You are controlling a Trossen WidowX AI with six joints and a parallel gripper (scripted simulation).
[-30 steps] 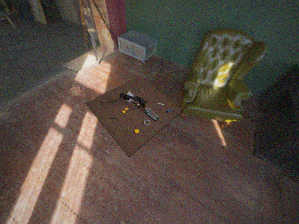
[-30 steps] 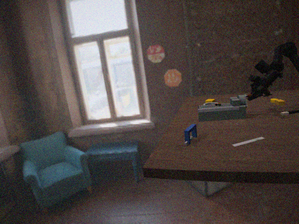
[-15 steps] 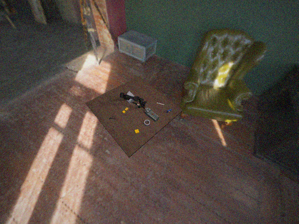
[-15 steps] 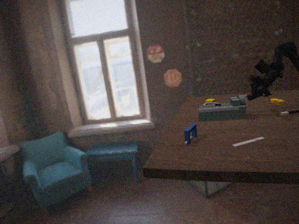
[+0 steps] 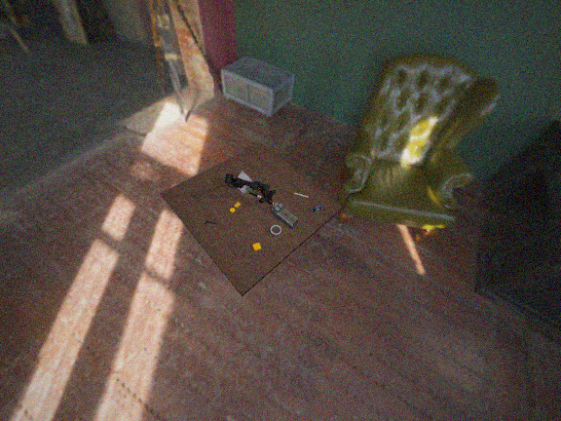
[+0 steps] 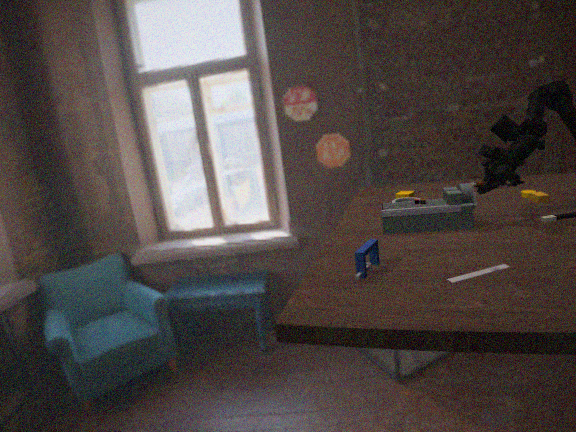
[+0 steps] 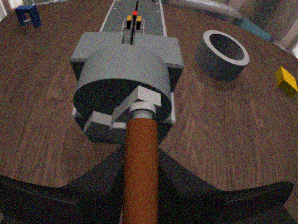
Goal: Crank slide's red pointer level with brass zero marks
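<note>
Now: gripper tip 2 cm past the crank handle and 2 cm below it. From my gripper tip the other things lie so: yellow block: 27 cm ahead, 34 cm to the right, 8 cm below; white strip: 1 cm ahead, 37 cm to the left, 9 cm below; red pointer: 18 cm ahead, 5 cm to the left, 1 cm below.
</note>
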